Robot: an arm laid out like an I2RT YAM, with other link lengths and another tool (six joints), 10 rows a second.
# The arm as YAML. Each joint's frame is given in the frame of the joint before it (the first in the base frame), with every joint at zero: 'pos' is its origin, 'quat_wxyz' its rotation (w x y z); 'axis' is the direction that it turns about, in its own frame. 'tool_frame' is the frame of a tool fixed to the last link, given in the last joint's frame.
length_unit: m
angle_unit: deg
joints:
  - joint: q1
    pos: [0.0, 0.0, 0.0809]
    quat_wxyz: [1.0, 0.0, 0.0, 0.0]
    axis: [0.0, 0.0, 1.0]
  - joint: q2
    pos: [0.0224, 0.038, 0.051]
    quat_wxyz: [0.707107, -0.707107, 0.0, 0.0]
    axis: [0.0, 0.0, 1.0]
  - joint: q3
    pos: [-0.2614, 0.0, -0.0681]
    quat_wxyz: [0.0, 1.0, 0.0, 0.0]
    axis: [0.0, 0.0, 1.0]
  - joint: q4
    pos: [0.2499, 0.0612, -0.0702]
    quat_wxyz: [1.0, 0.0, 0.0, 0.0]
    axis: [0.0, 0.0, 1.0]
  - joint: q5
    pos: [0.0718, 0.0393, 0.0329]
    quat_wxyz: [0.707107, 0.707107, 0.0, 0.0]
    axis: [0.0, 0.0, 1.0]
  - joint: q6
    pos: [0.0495, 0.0, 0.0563]
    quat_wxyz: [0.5, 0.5, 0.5, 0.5]
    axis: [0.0, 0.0, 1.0]
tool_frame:
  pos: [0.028, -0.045, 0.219]
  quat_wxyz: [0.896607, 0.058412, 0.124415, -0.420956]
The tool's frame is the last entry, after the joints.
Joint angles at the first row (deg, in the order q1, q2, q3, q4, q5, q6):
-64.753, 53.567, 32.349, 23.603, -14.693, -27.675
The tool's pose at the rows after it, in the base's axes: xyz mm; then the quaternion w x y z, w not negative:
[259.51 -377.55 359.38 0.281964 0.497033 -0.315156 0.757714]
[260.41 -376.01 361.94 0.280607 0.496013 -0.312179 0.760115]
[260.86 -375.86 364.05 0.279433 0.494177 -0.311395 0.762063]
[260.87 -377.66 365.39 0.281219 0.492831 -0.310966 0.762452]
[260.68 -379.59 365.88 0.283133 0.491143 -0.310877 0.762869]
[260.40 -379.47 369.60 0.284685 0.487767 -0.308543 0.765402]
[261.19 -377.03 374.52 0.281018 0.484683 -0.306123 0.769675]
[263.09 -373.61 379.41 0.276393 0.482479 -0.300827 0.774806]
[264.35 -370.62 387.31 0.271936 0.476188 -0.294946 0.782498]
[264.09 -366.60 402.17 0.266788 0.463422 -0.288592 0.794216]
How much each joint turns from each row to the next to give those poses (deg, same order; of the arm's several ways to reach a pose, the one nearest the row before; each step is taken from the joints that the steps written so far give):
-0.024, -0.058, 0.030, 0.033, -0.520, 0.023
0.010, -0.113, 0.068, 0.180, -0.316, 0.049
0.019, 0.116, 0.138, 0.278, -0.114, 0.219
-0.012, 0.480, 0.238, 0.435, 0.153, -0.038
-0.014, 0.515, 0.042, 0.682, 0.196, 0.000
0.021, 0.078, 0.103, 0.567, 0.067, 0.066
0.026, -0.305, 0.236, 0.052, -0.429, 0.447
-0.005, -0.225, 0.129, 0.350, -0.771, 0.311
-0.031, -0.011, 0.192, 1.061, -0.717, 0.652
-0.006, -0.226, 0.622, 1.265, -0.588, 1.280

